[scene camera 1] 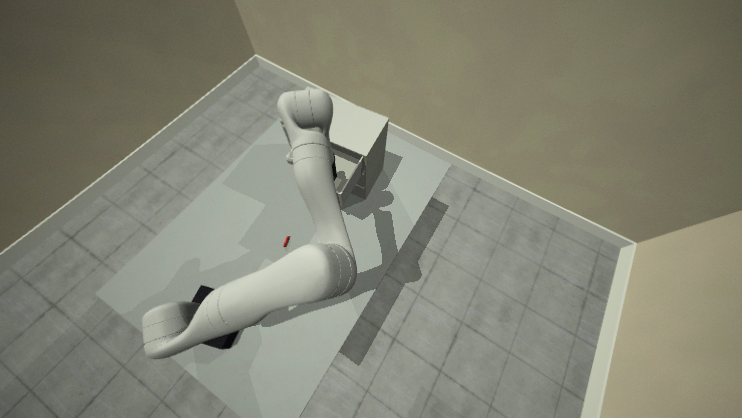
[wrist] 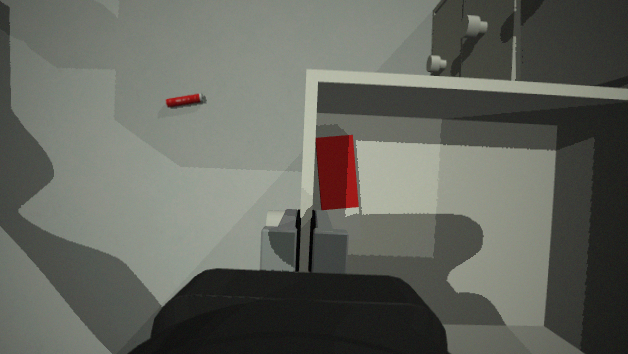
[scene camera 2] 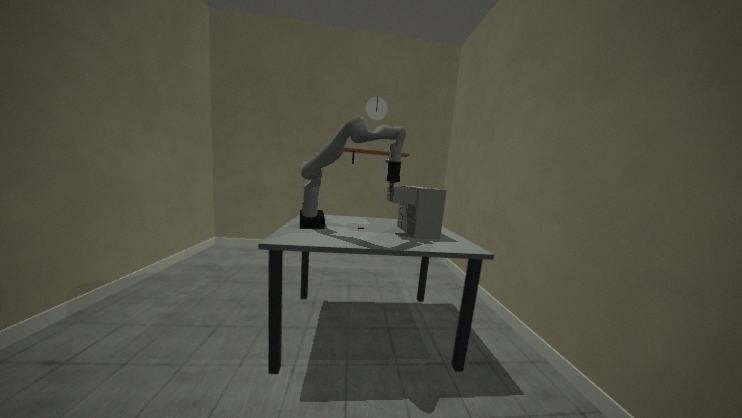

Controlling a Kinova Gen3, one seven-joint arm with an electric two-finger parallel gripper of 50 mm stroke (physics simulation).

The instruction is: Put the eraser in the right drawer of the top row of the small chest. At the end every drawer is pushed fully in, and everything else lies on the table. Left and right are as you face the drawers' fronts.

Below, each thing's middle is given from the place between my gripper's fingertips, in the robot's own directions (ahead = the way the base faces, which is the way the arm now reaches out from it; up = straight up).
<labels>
I see the eraser (wrist: 335,155) 2 cm ahead of my hand, 2 cm to the left of it and 5 cm below it. Round my hand: small chest (scene camera 1: 364,132) 23 cm ahead, 9 cm to the left, 11 cm below.
</labels>
